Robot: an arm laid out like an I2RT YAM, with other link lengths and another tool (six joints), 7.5 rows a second.
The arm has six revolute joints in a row. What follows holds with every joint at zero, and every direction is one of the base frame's.
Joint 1 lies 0.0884 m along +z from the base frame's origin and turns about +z.
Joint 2 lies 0.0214 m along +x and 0.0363 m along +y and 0.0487 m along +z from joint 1 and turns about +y.
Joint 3 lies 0.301 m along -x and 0.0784 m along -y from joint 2 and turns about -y.
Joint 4 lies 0.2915 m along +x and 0.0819 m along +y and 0.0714 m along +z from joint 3 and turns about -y.
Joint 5 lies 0.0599 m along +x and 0.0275 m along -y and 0.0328 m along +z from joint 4 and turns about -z.
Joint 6 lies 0.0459 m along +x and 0.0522 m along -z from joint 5 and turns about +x.
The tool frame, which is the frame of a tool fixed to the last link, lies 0.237 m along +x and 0.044 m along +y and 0.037 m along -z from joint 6; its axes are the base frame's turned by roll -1.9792, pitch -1.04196 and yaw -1.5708 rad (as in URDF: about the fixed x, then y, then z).
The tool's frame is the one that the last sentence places.
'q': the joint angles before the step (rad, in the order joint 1, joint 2, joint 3, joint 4, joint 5, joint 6). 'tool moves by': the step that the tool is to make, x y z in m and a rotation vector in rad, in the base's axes. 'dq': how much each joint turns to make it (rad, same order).
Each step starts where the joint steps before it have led.
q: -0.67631, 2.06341, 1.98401, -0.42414, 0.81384, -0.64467
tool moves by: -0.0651, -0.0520, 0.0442, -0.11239, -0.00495, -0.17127
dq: -0.09033, 0.02636, 0.07359, 0.07634, 0.10792, -0.05969
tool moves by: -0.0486, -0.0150, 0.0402, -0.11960, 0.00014, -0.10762
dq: -0.04134, -0.06110, -0.09089, 0.20382, 0.08799, -0.10849
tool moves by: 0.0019, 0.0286, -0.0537, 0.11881, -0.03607, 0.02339
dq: 0.01361, -0.04657, -0.09840, -0.16101, -0.04285, 0.18249
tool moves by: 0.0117, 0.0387, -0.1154, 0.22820, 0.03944, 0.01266
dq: 0.02942, 0.07958, -0.05297, -0.22034, -0.06187, 0.20349
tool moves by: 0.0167, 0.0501, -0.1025, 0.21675, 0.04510, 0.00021
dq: 0.04639, 0.13577, 0.02112, -0.20007, -0.07624, 0.17642
